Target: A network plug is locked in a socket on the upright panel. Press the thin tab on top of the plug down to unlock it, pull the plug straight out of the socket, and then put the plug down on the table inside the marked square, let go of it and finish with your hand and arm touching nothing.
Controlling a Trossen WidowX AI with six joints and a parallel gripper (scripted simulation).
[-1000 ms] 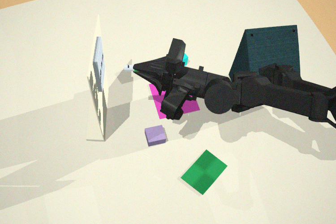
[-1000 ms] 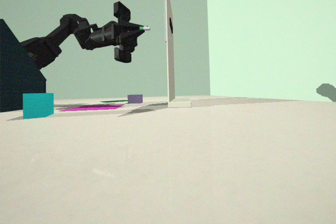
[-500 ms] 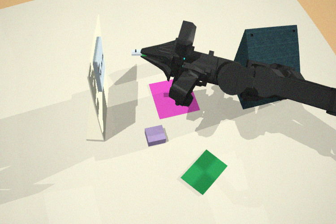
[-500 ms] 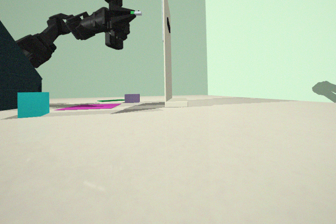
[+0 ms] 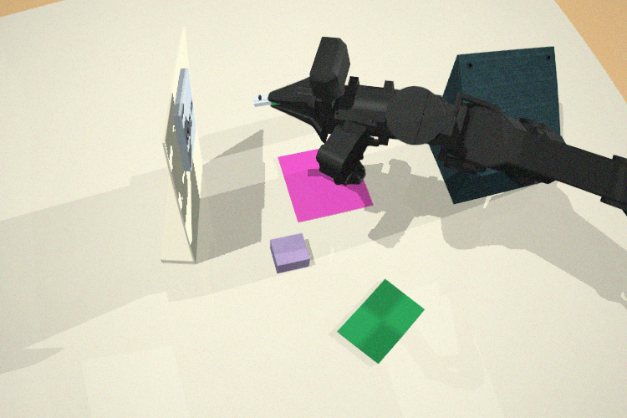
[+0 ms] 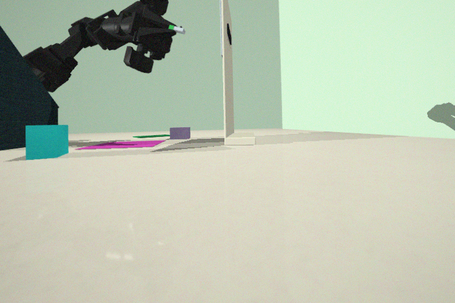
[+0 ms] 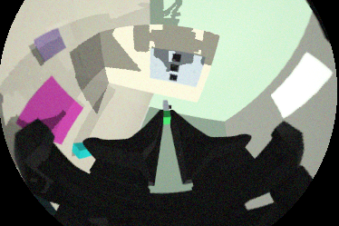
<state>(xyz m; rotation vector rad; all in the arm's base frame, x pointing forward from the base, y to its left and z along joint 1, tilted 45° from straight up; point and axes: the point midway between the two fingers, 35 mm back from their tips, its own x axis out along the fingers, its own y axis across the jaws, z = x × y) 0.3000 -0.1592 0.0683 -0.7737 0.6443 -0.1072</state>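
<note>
Right now the magenta square is 9 cm behind my gripper tip and 24 cm below it. The rest, counted from my gripper tip: green plug: right at my gripper tip.
</note>
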